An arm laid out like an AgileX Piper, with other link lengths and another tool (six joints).
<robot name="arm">
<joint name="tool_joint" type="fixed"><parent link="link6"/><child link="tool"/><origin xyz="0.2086 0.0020 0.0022" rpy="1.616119 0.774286 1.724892"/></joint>
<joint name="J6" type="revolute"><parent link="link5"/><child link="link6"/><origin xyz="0.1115 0.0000 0.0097" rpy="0.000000 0.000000 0.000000"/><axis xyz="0.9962 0 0.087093"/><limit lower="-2.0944" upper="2.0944"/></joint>
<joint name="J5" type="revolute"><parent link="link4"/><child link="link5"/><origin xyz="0.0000 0.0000 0.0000" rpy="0.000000 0.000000 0.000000"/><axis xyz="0 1 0"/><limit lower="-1.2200" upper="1.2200"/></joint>
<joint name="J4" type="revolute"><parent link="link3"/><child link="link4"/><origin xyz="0.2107 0.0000 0.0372" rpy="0.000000 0.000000 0.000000"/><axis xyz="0.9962 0 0.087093"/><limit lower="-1.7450" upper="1.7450"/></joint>
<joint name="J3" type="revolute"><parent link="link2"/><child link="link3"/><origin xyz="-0.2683 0.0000 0.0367" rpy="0.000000 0.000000 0.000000"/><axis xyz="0 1 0"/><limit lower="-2.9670" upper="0.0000"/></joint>
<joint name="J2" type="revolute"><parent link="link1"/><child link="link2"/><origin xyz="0.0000 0.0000 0.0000" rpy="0.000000 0.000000 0.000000"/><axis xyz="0 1 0"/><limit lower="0.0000" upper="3.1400"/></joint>
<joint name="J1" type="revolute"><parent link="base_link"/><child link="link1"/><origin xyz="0.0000 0.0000 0.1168" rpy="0.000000 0.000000 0.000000"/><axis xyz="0 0 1"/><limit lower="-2.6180" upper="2.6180"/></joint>
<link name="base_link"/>
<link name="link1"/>
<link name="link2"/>
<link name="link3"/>
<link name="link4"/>
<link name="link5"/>
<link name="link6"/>
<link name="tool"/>
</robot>
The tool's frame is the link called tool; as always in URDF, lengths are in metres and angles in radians.
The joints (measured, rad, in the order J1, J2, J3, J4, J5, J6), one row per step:
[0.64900, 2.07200, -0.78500, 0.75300, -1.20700, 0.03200]
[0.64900, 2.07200, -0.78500, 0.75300, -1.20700, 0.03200]
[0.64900, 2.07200, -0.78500, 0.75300, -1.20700, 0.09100]
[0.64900, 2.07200, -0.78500, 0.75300, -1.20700, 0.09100]
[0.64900, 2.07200, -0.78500, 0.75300, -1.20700, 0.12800]
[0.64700, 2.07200, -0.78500, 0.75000, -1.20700, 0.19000]
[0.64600, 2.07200, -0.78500, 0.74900, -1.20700, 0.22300]
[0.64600, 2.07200, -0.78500, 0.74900, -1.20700, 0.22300]
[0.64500, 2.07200, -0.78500, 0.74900, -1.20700, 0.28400]
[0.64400, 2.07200, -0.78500, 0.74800, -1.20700, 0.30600]
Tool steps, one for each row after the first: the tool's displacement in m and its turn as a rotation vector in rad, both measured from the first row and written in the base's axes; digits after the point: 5 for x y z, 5 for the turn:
[0.00000, 0.00000, 0.00000, 0.00000, 0.00000, 0.00000]
[0.00007, 0.00086, 0.00040, 0.05872, -0.00278, -0.00498]
[0.00007, 0.00086, 0.00040, 0.05872, -0.00278, -0.00498]
[0.00012, 0.00138, 0.00068, 0.09555, -0.00452, -0.00810]
[0.00055, 0.00205, 0.00140, 0.15640, -0.00804, -0.01249]
[0.00075, 0.00225, 0.00176, 0.18896, -0.00981, -0.01531]
[0.00075, 0.00225, 0.00176, 0.18896, -0.00981, -0.01531]
[0.00099, 0.00252, 0.00234, 0.24967, -0.01278, -0.02142]
[0.00118, 0.00256, 0.00263, 0.27128, -0.01405, -0.02330]

